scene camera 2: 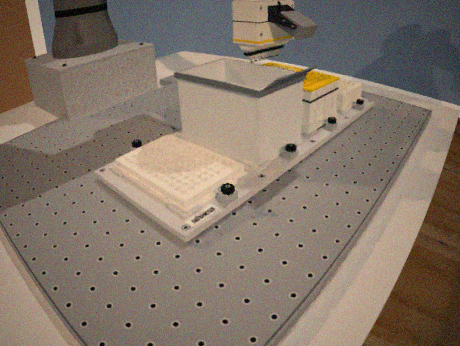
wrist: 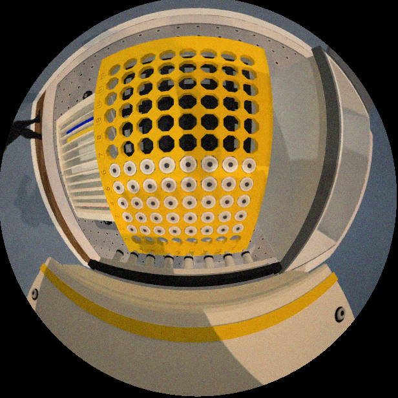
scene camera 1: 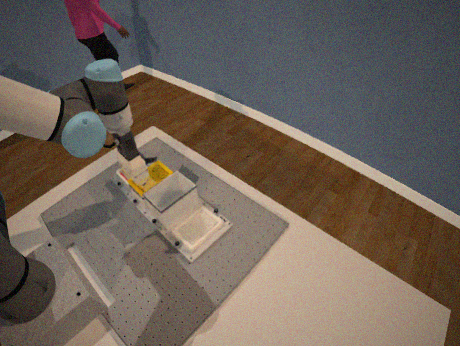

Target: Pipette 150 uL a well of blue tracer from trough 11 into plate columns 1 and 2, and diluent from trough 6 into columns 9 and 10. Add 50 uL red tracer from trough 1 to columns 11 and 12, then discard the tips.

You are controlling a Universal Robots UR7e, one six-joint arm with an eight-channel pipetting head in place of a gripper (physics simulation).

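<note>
My pipetting head [scene camera 1: 134, 169] [scene camera 2: 260, 58] [wrist: 188, 260] is low at the yellow tip rack [scene camera 1: 139, 189] [scene camera 2: 322, 82] [wrist: 267, 100]. Its eight nozzles show no tips, and their ends appear beside the rack's near edge in the wrist view. Columns 2 to 6 of the rack hold white tips; column 1 and columns 7 to 12 are empty holes. The trough block [scene camera 2: 350, 95] [wrist: 82, 172] stands left of the rack in the wrist view, with a blue strip [wrist: 80, 125], a yellow strip and a faint red strip [wrist: 92, 206]. The white well plate [scene camera 1: 197, 227] [scene camera 2: 175, 197] shows no visible colour.
A tall open bin [scene camera 1: 182, 210] [scene camera 2: 220, 115] [wrist: 331, 125] with a grey rim stands between tip rack and plate. Black knobs [scene camera 2: 227, 189] line the carrier. A perforated grey board [scene camera 1: 260, 215] [scene camera 2: 240, 280] lies under it. A person in pink [scene camera 1: 87, 20] stands beyond the table.
</note>
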